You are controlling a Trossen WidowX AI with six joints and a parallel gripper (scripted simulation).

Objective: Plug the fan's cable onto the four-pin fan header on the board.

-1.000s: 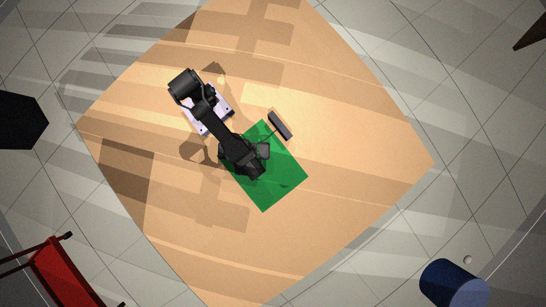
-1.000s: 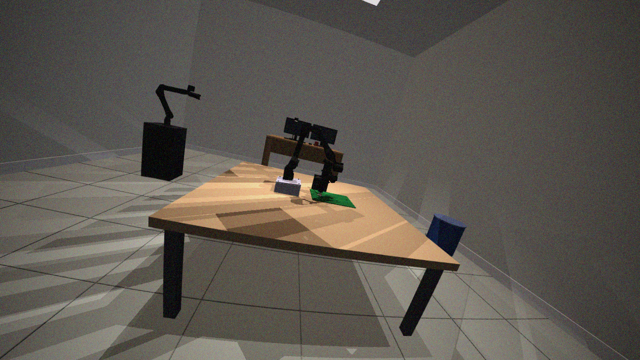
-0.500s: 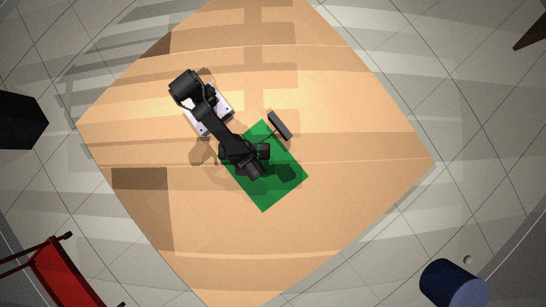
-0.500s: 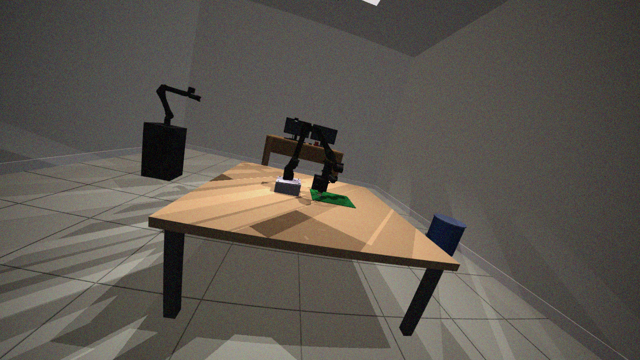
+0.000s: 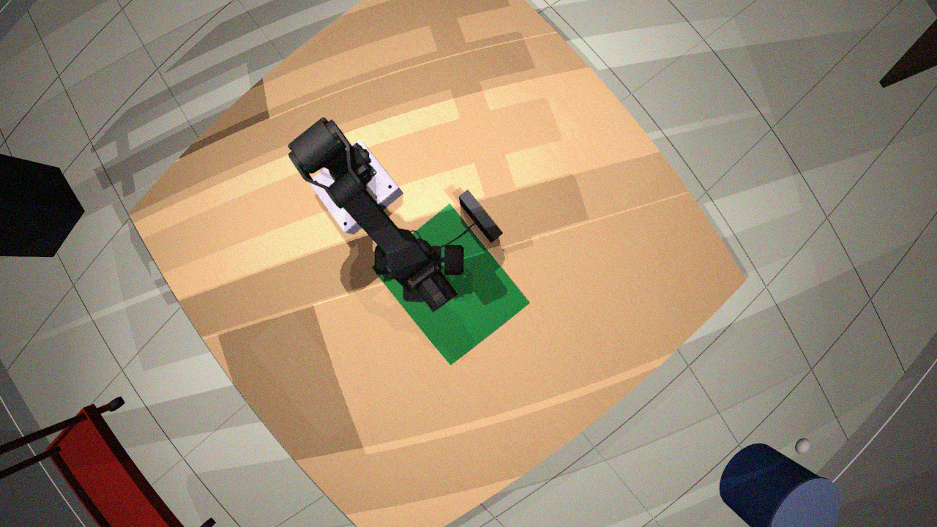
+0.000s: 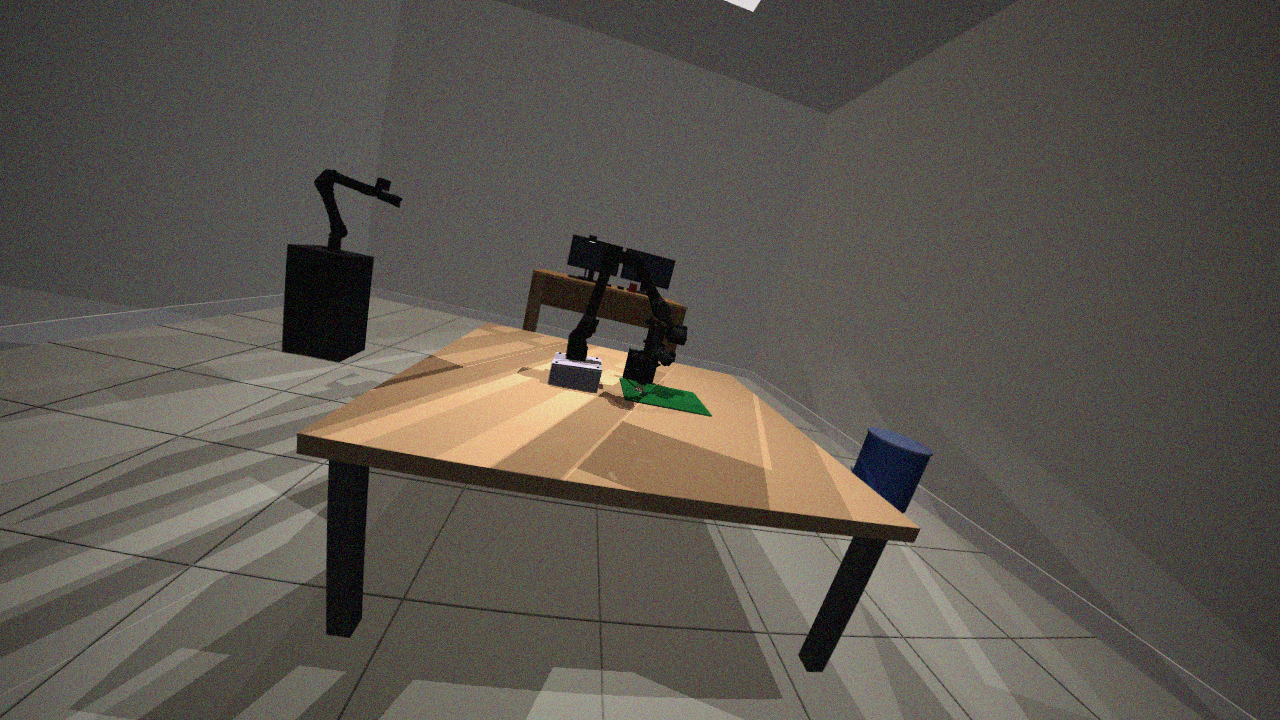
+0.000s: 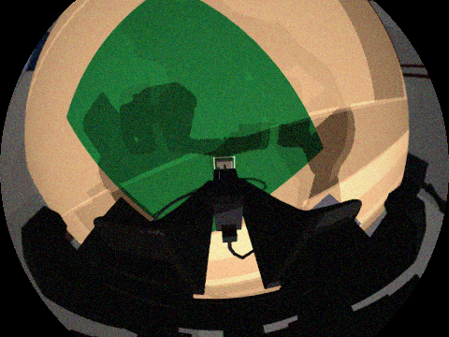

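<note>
Right now my gripper tip is 10 mm past the dark plug and 10 mm below it. Round my gripper tip: green board 80 mm ahead, 60 mm below; dark fan 20 mm ahead, 150 mm to the left, 20 mm above; pale fan header 10 mm behind, 10 mm to the left, 40 mm below.
</note>
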